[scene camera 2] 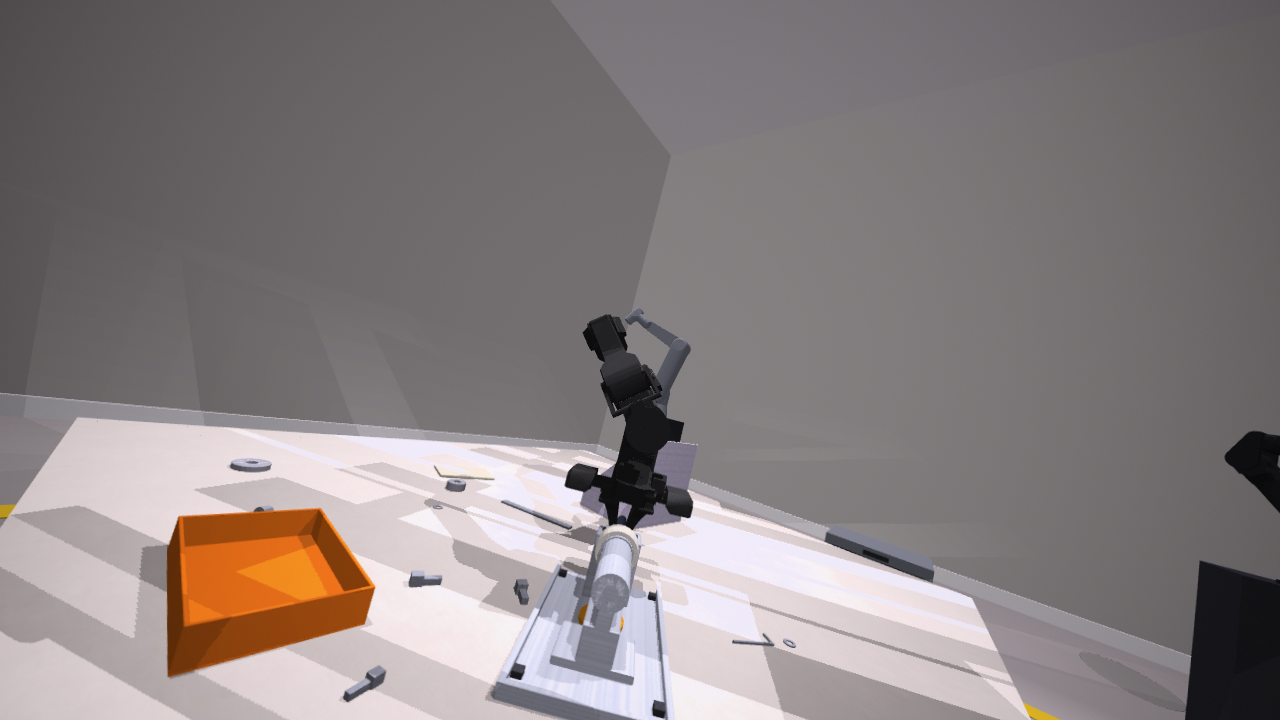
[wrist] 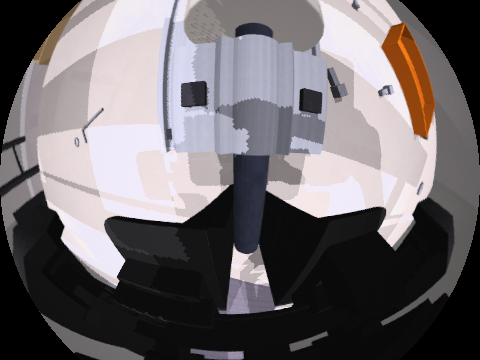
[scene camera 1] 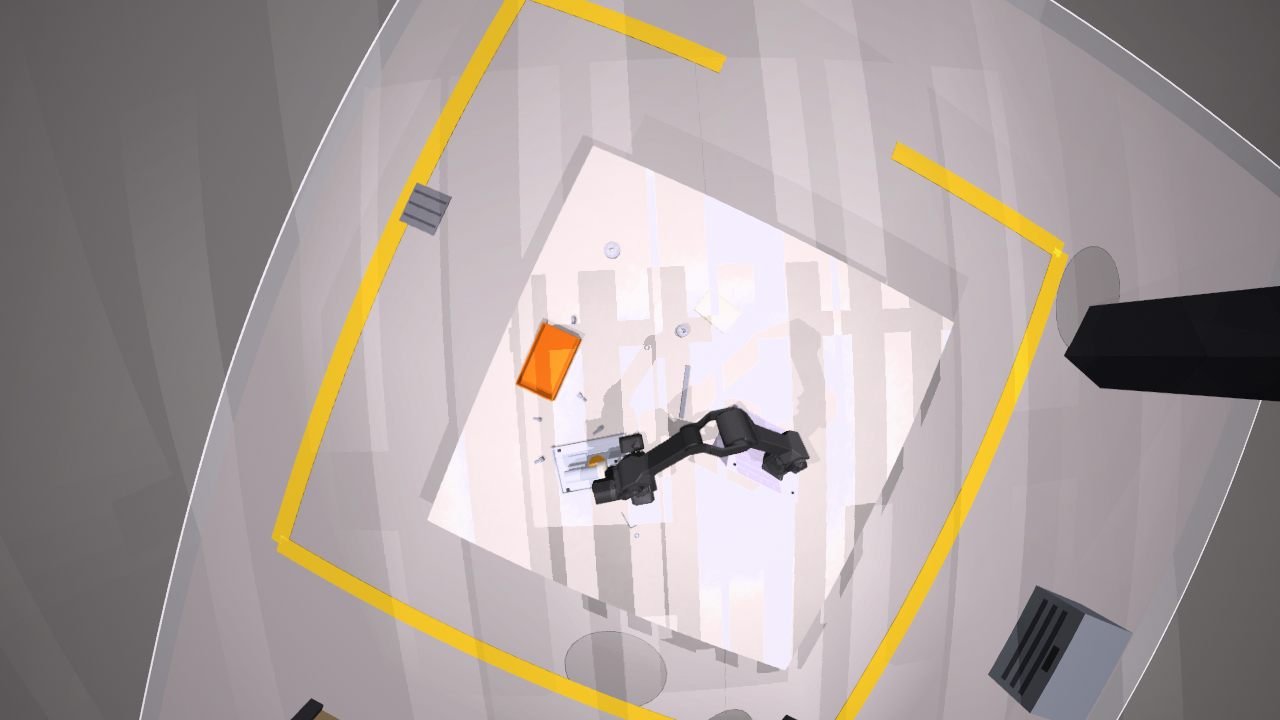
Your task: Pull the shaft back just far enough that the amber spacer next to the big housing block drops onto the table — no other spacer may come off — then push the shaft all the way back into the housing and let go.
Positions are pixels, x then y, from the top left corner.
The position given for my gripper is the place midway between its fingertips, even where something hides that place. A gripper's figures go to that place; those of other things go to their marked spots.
My gripper (wrist: 242,190) is 10 cm from the lens. A dark shaft (wrist: 250,172): 5 cm from the lens.
